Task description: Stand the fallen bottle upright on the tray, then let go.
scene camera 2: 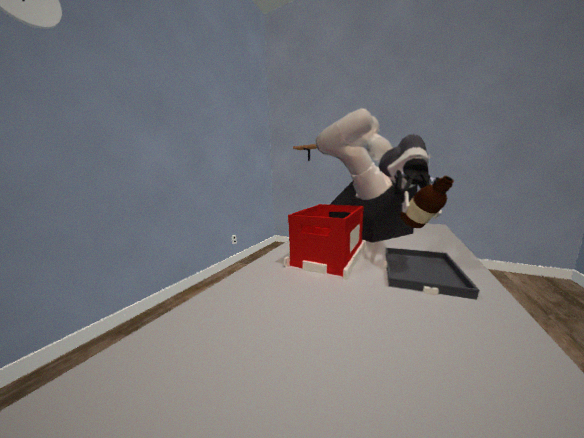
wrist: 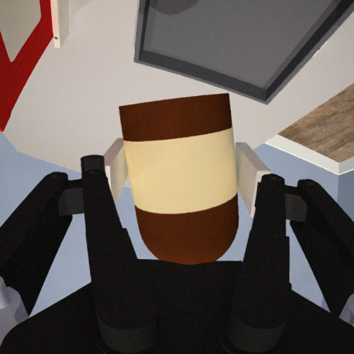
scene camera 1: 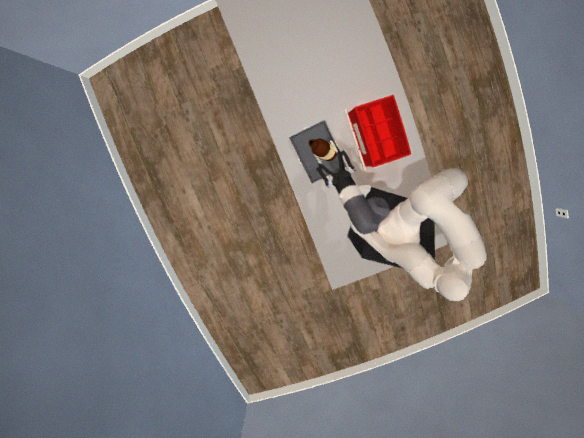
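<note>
The brown bottle (scene camera 1: 320, 148) (scene camera 2: 426, 204) (wrist: 182, 175) with a cream label is held in the air, tilted, its neck up and to the right in the scene camera 2 view. My gripper (scene camera 1: 328, 155) (scene camera 2: 422, 206) (wrist: 181, 157) is shut on the bottle at its label, one pad on each side. The dark grey tray (scene camera 1: 300, 158) (scene camera 2: 422, 270) (wrist: 200, 76) lies flat on the table, below the bottle and apart from it. In the wrist view the bottle's base end points up the picture, towards the tray, and its neck is hidden.
A red crate (scene camera 1: 389, 159) (scene camera 2: 312, 252) (wrist: 25, 65) with compartments stands on the table beside the tray, a gap between them. The pale table (scene camera 1: 300, 65) (scene camera 2: 280, 350) has its long edge close to the tray's other side.
</note>
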